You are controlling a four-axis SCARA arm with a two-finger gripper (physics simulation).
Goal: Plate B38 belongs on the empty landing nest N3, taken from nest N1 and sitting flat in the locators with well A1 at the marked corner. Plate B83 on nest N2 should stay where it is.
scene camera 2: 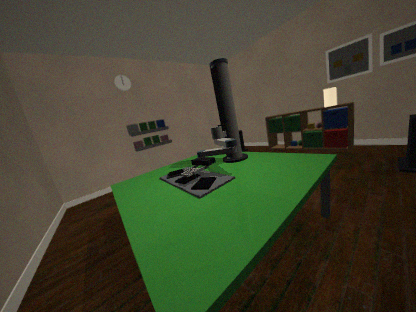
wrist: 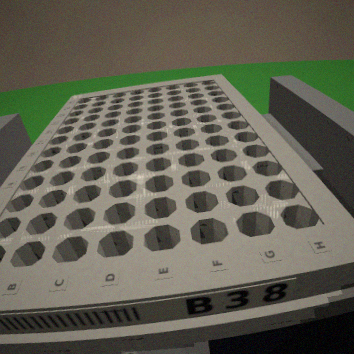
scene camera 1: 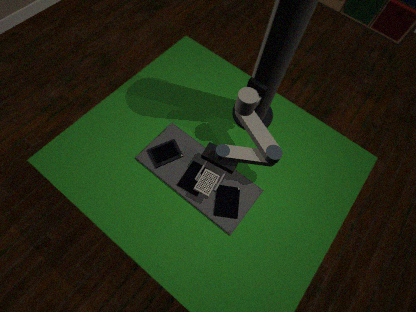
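White plate B38 (scene camera 1: 207, 182) (scene camera 2: 190, 171) (wrist: 160, 150) is between the two fingers of my gripper (scene camera 1: 209, 179) (wrist: 145, 115), which is shut on it. The plate looks level and is raised above the board, over part of the middle black nest (scene camera 1: 188, 176) (scene camera 2: 185, 179). Its label and row letters B to H face the wrist camera; well A1 is outside that view. The right black nest (scene camera 1: 227, 202) (scene camera 2: 204, 183) holds no plate. The left nest (scene camera 1: 165, 152) (scene camera 2: 175, 173) shows a raised dark rim, seemingly a dark plate. Nest names and label B83 are not readable.
The nests stand on a grey board (scene camera 1: 230, 228) (scene camera 2: 200, 194) on a green table top (scene camera 1: 300, 225) (scene camera 2: 240, 225). The arm's column (scene camera 1: 282, 50) (scene camera 2: 226, 100) rises behind the board. A dark block (scene camera 1: 219, 159) (scene camera 2: 203, 161) hangs under the arm's end, beside the held plate.
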